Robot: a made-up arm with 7 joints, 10 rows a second.
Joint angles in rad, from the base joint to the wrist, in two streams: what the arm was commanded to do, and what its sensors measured. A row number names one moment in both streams.
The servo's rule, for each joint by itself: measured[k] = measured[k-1] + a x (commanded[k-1-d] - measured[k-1]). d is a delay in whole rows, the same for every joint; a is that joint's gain. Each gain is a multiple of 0.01, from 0.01 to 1. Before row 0 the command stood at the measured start. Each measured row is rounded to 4 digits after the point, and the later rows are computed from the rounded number. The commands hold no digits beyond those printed.
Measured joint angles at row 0:
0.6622 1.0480 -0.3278 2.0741 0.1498 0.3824 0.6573
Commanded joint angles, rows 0 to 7:
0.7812 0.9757 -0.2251 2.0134 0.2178 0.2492 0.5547
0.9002 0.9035 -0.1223 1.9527 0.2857 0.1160 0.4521
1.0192 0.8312 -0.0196 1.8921 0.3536 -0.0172 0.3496
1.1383 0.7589 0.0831 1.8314 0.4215 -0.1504 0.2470
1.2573 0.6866 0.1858 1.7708 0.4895 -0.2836 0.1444
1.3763 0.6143 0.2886 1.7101 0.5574 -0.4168 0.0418
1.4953 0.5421 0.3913 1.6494 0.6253 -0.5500 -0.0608
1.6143 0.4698 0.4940 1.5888 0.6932 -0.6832 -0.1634
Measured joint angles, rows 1 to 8:
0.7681 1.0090 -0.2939 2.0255 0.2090 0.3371 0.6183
0.8857 0.9520 -0.2373 1.9673 0.2757 0.2619 0.5551
1.0045 0.8868 -0.1655 1.9071 0.3435 0.1670 0.4770
1.1236 0.8177 -0.0835 1.8465 0.4114 0.0591 0.3896
1.2426 0.7469 0.0054 1.7859 0.4793 -0.0574 0.2964
1.3616 0.6753 0.0989 1.7253 0.5472 -0.1796 0.1997
1.4806 0.6034 0.1954 1.6646 0.6151 -0.3055 0.1007
1.5996 0.5313 0.2939 1.6040 0.6830 -0.4339 0.0003
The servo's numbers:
d 0
a 0.89 0.54 0.33 0.80 0.87 0.34 0.38

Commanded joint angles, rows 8 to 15:
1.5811 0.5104 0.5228 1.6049 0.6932 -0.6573 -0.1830
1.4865 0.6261 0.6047 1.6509 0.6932 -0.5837 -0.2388
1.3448 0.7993 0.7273 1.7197 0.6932 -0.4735 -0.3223
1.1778 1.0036 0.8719 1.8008 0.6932 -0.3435 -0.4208
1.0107 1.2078 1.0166 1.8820 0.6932 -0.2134 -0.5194
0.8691 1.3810 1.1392 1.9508 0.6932 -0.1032 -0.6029
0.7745 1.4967 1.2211 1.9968 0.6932 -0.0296 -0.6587
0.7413 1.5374 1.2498 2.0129 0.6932 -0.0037 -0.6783
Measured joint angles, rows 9 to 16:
1.5831 0.5200 0.3694 1.6047 0.6919 -0.5099 -0.0694
1.4971 0.5773 0.4470 1.6417 0.6930 -0.5350 -0.1338
1.3616 0.6972 0.5395 1.7041 0.6932 -0.5141 -0.2054
1.1980 0.8627 0.6492 1.7815 0.6932 -0.4561 -0.2873
1.0313 1.0491 0.7704 1.8619 0.6932 -0.3736 -0.3755
0.8869 1.2283 0.8921 1.9330 0.6932 -0.2817 -0.4619
0.7869 1.3732 1.0007 1.9840 0.6932 -0.1960 -0.5367
0.7463 1.4619 1.0829 2.0071 0.6932 -0.1306 -0.5905

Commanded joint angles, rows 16 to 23:
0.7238 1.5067 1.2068 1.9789 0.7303 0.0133 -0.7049
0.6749 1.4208 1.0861 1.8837 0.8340 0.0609 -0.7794
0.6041 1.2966 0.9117 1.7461 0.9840 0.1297 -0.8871
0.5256 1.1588 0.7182 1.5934 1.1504 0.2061 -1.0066
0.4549 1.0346 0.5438 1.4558 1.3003 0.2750 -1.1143
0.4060 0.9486 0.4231 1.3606 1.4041 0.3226 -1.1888
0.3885 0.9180 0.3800 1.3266 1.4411 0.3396 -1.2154
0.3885 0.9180 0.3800 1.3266 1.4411 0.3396 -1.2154
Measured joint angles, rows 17 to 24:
0.7263 1.4861 1.1238 1.9845 0.7255 -0.0817 -0.6340
0.6806 1.4508 1.1114 1.9039 0.8199 -0.0332 -0.6893
0.6125 1.3675 1.0455 1.7777 0.9627 0.0222 -0.7645
0.5352 1.2548 0.9375 1.6303 1.1260 0.0847 -0.8565
0.4637 1.1359 0.8076 1.4907 1.2776 0.1494 -0.9545
0.4123 1.0348 0.6807 1.3866 1.3877 0.2083 -1.0435
0.3911 0.9717 0.5815 1.3386 1.4342 0.2529 -1.1088
0.3888 0.9427 0.5150 1.3290 1.4402 0.2824 -1.1493

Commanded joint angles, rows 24 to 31:
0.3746 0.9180 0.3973 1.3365 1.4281 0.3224 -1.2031
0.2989 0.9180 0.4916 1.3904 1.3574 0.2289 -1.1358
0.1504 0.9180 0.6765 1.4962 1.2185 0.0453 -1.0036
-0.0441 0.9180 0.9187 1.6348 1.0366 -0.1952 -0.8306
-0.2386 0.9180 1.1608 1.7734 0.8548 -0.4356 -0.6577
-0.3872 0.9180 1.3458 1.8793 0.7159 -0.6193 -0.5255
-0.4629 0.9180 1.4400 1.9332 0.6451 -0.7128 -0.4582
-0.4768 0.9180 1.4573 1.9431 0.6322 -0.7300 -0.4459
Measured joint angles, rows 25 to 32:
0.3762 0.9294 0.4762 1.3350 1.4297 0.2960 -1.1697
0.3074 0.9232 0.4813 1.3793 1.3668 0.2732 -1.1568
0.1677 0.9204 0.5457 1.4728 1.2378 0.1957 -1.0986
-0.0208 0.9191 0.6688 1.6024 1.0628 0.0628 -0.9968
-0.2146 0.9185 0.8312 1.7392 0.8818 -0.1067 -0.8679
-0.3682 0.9182 1.0010 1.8513 0.7375 -0.2810 -0.7378
-0.4525 0.9181 1.1459 1.9168 0.6571 -0.4278 -0.6316
-0.4741 0.9180 1.2487 1.9378 0.6354 -0.5305 -0.5610

